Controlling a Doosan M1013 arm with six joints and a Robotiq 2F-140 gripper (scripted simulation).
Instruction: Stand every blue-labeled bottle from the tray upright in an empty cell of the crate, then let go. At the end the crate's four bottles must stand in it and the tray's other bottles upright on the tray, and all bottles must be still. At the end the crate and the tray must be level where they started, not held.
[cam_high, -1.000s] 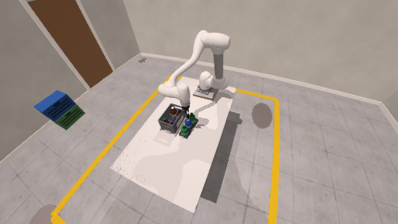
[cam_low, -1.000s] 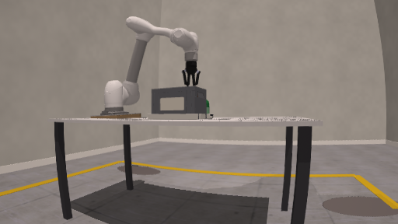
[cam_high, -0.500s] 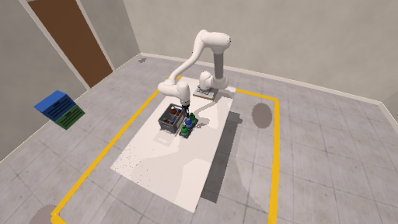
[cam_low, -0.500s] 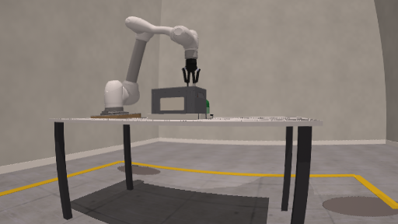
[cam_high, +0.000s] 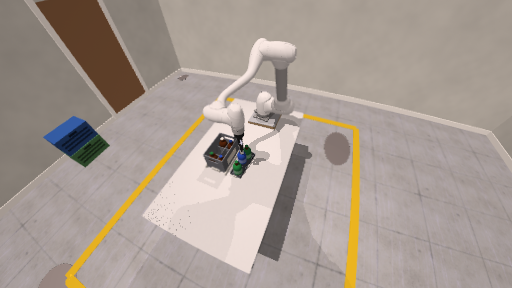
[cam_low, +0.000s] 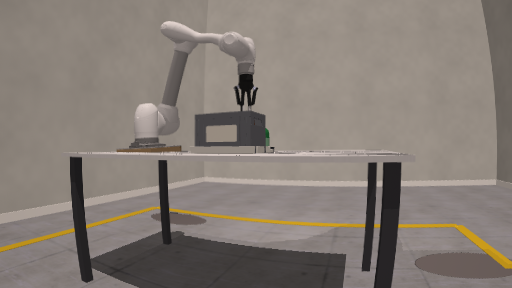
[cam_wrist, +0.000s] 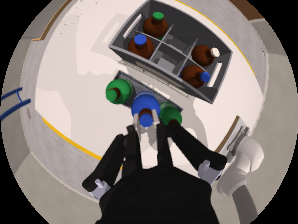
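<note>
Right now the blue-labeled bottle is 90 mm below my hand. Round my hand: grey crate (190 mm to the right, 130 mm below, 40 mm ahead); tray (200 mm below); green bottle (120 mm below, 90 mm ahead, 10 mm to the left).
</note>
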